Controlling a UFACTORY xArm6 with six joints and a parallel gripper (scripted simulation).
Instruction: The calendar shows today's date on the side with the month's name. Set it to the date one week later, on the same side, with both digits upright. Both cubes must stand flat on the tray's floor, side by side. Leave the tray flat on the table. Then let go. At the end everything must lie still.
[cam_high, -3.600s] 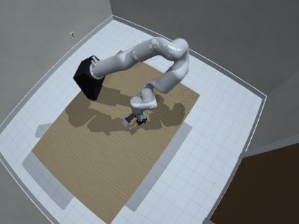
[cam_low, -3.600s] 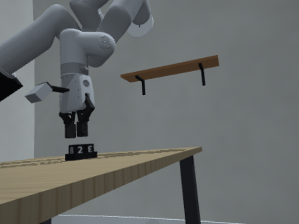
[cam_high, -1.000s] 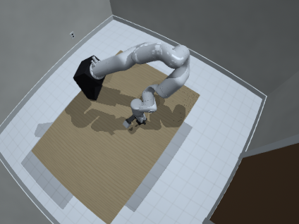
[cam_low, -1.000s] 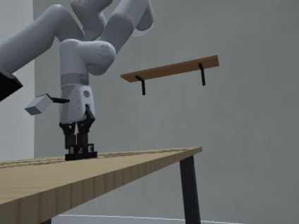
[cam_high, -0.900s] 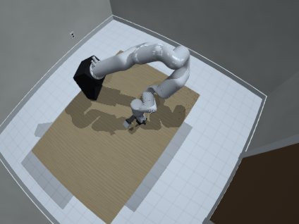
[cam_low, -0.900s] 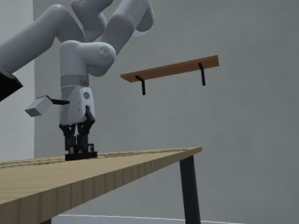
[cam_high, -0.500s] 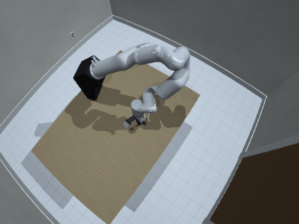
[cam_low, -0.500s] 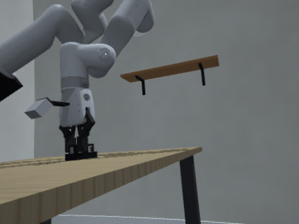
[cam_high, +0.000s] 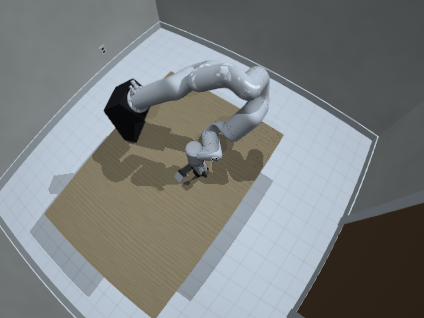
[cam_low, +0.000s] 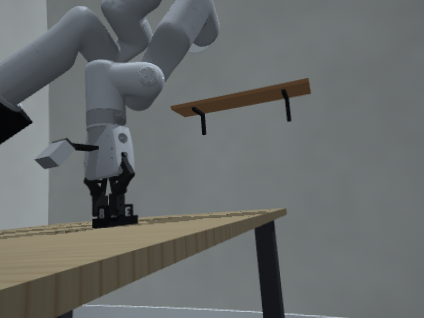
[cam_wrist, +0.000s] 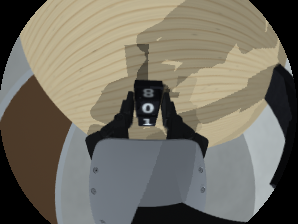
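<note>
The black calendar tray lies 20 mm to the left of my hand and 30 mm below it. Also, from my hand: black cube: 30 mm to the left, 10 mm below.
</note>
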